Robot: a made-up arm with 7 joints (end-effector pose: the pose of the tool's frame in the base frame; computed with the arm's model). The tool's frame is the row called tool. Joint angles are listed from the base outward.
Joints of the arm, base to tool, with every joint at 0 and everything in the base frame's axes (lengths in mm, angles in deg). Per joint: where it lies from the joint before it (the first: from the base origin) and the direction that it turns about. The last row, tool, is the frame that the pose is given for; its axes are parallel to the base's.
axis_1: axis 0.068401 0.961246 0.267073 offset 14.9 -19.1 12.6
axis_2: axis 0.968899 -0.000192 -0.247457 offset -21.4 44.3 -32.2
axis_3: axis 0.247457 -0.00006 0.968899 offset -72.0 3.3 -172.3
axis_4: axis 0.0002 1 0.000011 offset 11.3 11.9 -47.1
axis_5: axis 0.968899 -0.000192 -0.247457 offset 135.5 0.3 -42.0
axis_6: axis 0.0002 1 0.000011 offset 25.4 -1.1 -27.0
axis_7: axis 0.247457 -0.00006 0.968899 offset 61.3 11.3 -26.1
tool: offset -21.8 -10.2 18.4
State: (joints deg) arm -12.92 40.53 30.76 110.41 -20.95 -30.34 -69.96
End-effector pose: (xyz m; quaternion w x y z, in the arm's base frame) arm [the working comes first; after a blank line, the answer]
Working (the frame after each row of the table, in the pose's form):
after axis_1: 0.0149 -0.0191 0.0126 0.9937 -0.0077 -0.1081 -0.0300
after axis_2: 0.0037 0.0257 -0.0238 0.9321 0.3355 -0.1123 -0.0771
after axis_3: -0.0205 0.1487 -0.1622 0.8965 0.3558 -0.1995 0.1726
after axis_4: -0.0050 0.1921 -0.1815 0.6754 0.0615 0.6224 0.3907
after axis_5: -0.0534 0.2572 -0.2978 0.6574 -0.0306 0.5405 0.5242
after axis_6: -0.0743 0.2570 -0.3285 0.7759 0.1077 0.3496 0.5140
after axis_7: -0.0856 0.3106 -0.3681 0.9365 -0.2161 0.2733 0.0398

-0.0930 0.3102 -0.3387 0.9365 -0.2161 0.2733 0.0398
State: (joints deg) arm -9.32 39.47 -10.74 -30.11 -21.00 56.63 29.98
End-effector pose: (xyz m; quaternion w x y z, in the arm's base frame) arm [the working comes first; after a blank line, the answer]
Working (the frame after each row of the table, in the pose's form):
after axis_1: 0.0149 -0.0191 0.0126 0.9967 -0.0056 -0.0781 -0.0217
after axis_2: 0.0007 0.0256 -0.0229 0.9382 0.3274 -0.0811 -0.0782
after axis_3: -0.0341 0.1462 -0.1612 0.9345 0.3116 -0.0493 -0.1648
after axis_4: -0.0110 0.1780 -0.1919 0.8897 0.2580 -0.2903 -0.2400
after axis_5: 0.1131 0.1134 -0.1678 0.9312 0.0835 -0.2547 -0.2472
after axis_6: 0.1455 0.1005 -0.1803 0.9405 0.1909 0.2174 -0.1779
after axis_7: 0.1930 0.1062 -0.2281 0.9409 0.2991 0.1508 0.0499

0.1781 0.0838 -0.2142 0.9409 0.2991 0.1508 0.0499
